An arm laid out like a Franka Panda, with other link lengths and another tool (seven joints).
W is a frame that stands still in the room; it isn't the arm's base.
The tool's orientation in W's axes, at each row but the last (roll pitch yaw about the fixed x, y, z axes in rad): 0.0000, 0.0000, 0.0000; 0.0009, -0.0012, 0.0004; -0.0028, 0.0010, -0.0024; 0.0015, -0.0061, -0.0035; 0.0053, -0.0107, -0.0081; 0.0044, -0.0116, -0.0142; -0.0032, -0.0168, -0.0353
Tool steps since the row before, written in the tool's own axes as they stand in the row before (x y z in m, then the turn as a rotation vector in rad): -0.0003, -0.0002, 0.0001, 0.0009, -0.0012, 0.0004; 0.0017, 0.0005, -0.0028, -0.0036, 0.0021, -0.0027; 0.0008, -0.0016, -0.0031, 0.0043, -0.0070, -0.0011; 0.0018, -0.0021, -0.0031, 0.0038, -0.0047, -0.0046; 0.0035, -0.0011, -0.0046, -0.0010, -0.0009, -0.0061; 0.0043, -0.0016, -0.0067, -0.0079, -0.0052, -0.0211; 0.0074, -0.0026, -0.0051, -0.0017, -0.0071, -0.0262
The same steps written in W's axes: -0.0003, -0.0002, 0.0001, 0.0009, -0.0012, 0.0004; 0.0017, 0.0005, -0.0028, -0.0036, 0.0021, -0.0027; 0.0008, -0.0016, -0.0031, 0.0043, -0.0070, -0.0011; 0.0018, -0.0021, -0.0031, 0.0038, -0.0047, -0.0046; 0.0035, -0.0011, -0.0046, -0.0009, -0.0009, -0.0061; 0.0044, -0.0016, -0.0067, -0.0077, -0.0050, -0.0212; 0.0074, -0.0029, -0.0050, -0.0015, -0.0071, -0.0262
